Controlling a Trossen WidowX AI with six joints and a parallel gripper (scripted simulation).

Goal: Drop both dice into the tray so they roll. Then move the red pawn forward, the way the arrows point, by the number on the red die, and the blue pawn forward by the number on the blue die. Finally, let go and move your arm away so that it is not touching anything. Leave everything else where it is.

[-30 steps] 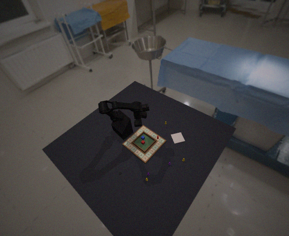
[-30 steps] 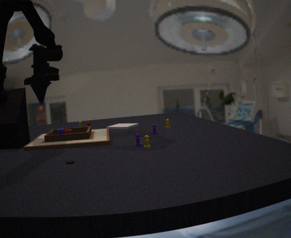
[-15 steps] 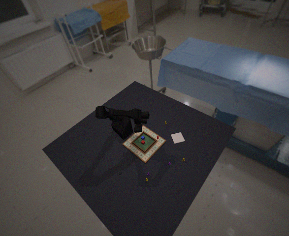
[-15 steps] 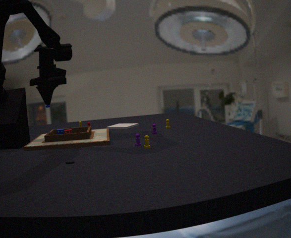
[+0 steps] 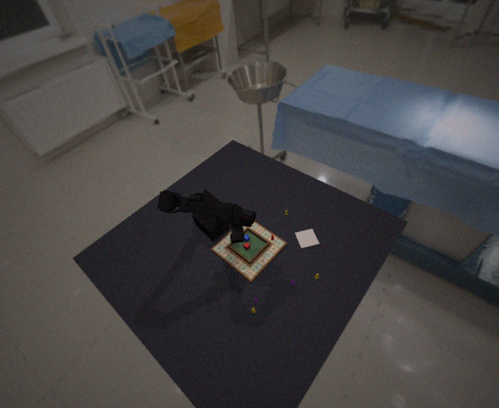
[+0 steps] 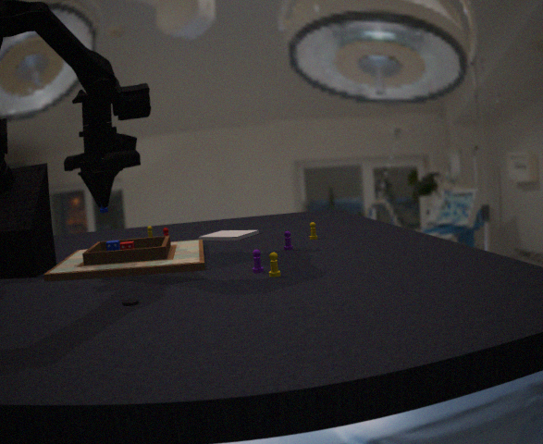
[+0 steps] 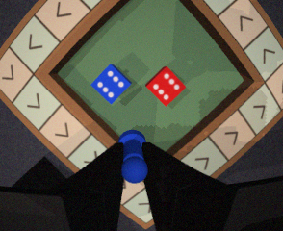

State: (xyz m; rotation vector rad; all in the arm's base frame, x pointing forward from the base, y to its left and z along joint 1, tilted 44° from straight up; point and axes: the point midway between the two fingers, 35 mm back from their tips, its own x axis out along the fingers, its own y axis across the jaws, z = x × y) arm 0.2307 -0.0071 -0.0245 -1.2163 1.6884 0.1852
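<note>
The green tray is 100 mm below my gripper tip, 40 mm ahead of it and 20 mm to the left of it. The rest, counted from my gripper tip: red pawn (140 mm to the left, 90 mm ahead, 80 mm below); then blue pawn (10 mm above); then small dark disc (310 mm to the right, 110 mm below, 110 mm ahead).
</note>
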